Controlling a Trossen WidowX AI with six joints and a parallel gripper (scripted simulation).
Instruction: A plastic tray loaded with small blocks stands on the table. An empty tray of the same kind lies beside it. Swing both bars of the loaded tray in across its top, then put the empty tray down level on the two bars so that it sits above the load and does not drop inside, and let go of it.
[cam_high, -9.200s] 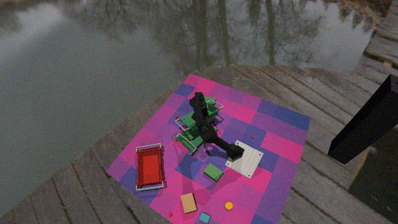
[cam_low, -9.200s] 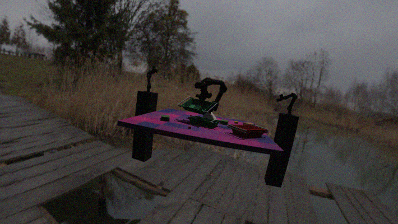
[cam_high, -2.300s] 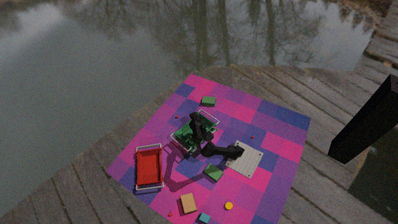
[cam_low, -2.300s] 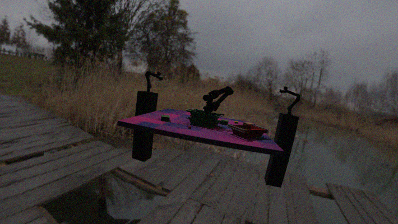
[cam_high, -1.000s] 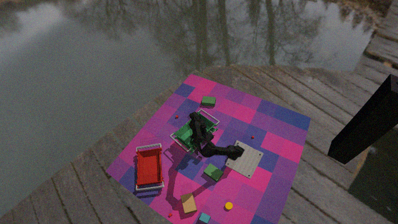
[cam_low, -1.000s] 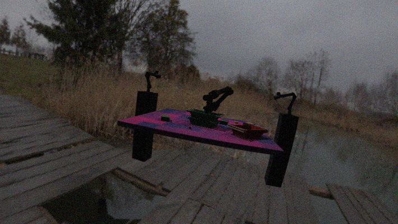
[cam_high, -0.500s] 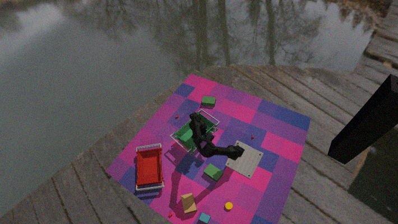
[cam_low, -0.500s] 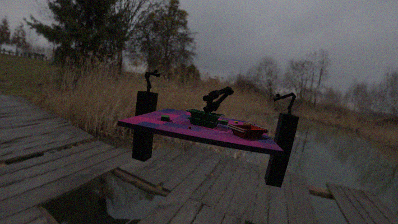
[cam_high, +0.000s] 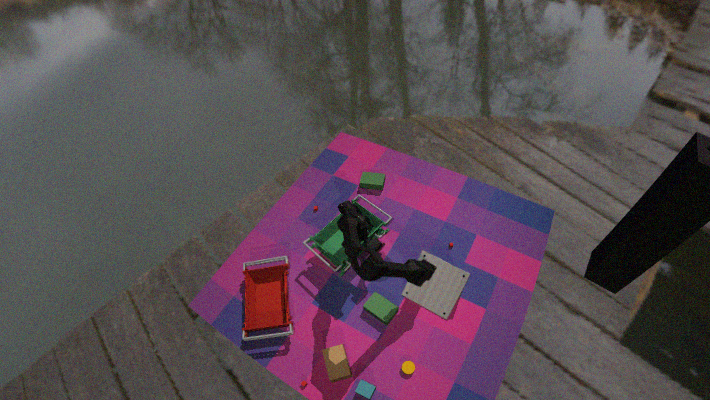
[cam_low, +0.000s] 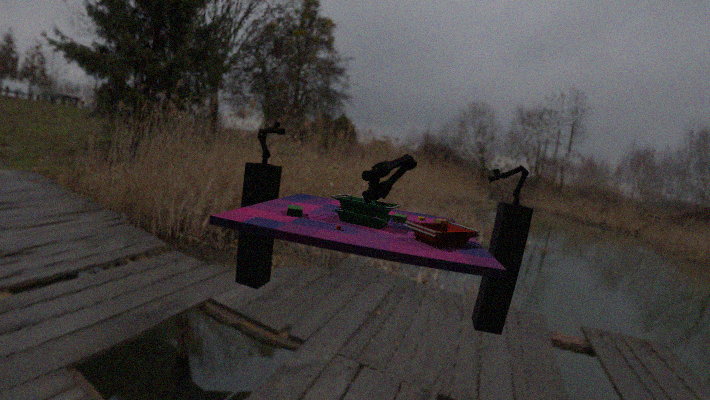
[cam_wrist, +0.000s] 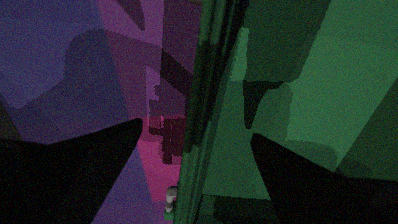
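Now: the green tray 80 mm ahead of my gripper tip, 10 mm to the right of it and 30 mm above it. Round my gripper tip: yellow disc: 440 mm behind, 290 mm to the left, 70 mm below; tan block: 220 mm behind, 440 mm to the left, 50 mm below; teal block: 360 mm behind, 450 mm to the left, 60 mm below.
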